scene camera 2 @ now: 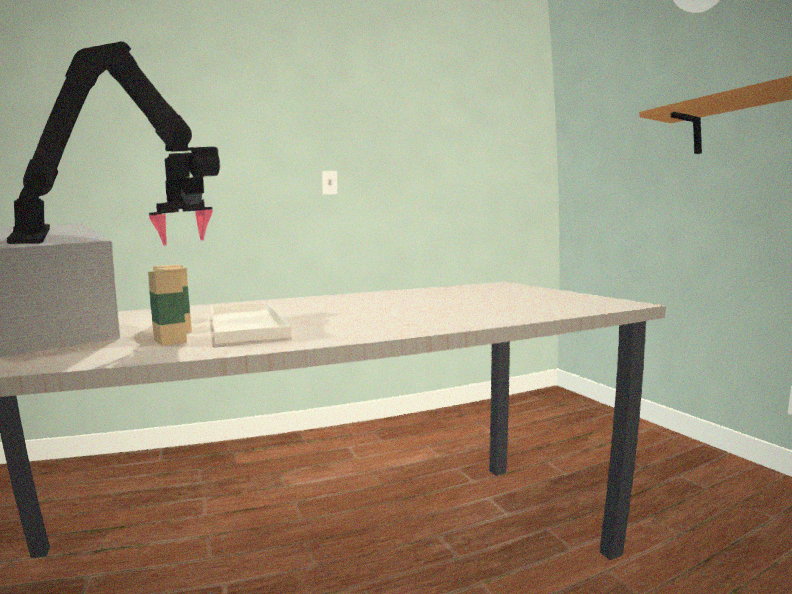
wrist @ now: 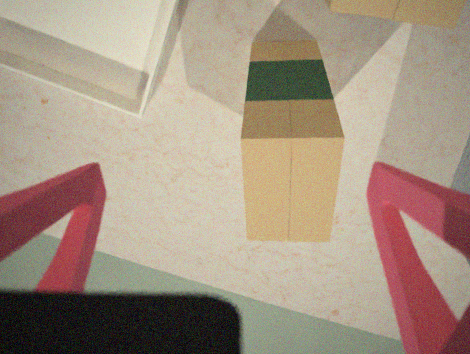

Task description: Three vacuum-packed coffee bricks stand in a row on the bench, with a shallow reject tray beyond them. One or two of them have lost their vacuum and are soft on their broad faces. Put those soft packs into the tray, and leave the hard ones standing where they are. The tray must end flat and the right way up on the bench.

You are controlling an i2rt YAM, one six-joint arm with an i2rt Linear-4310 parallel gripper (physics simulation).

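Seen in the pictures: gripper, fingertip midpoint: [scene camera 2: 183, 242] [wrist: 236, 177]; arm's base at its link origin: [scene camera 2: 30, 235].
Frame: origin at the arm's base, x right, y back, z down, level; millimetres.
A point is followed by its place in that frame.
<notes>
The coffee packs [scene camera 2: 169, 306] {z 158, x 234, y -270 mm} are tan with a green band and stand upright on the bench, overlapping one behind another in the scene view, so they cannot be counted there. In the wrist view one pack [wrist: 290, 187] {z 93, x -62, y -315 mm} stands between the fingers' lines, right of centre, and part of a second pack [wrist: 395, 9] {z 93, x 36, y -299 mm} shows at the top right edge. The shallow white tray [scene camera 2: 252, 338] {z 229, x 292, y -416 mm} [wrist: 161, 65] {z 231, x -72, y -419 mm} lies flat and upright beside the packs, at the upper left of the wrist view. My gripper [scene camera 2: 183, 242] {z 38, x -18, y -349 mm} [wrist: 236, 177] {z 38, x -18, y -349 mm} is open and empty, above the packs. Softness cannot be seen.
The bench [scene camera 2: 409, 319] {z 233, x 304, y -777 mm} [wrist: 175, 210] {z 233, x -241, y -392 mm} is pale and speckled, with an edge crossing the lower wrist view. A grey block [scene camera 2: 57, 294] {z 125, x 113, y -56 mm} carries the arm's base at the left of the bench. A wooden shelf [scene camera 2: 722, 100] is on the right wall.
</notes>
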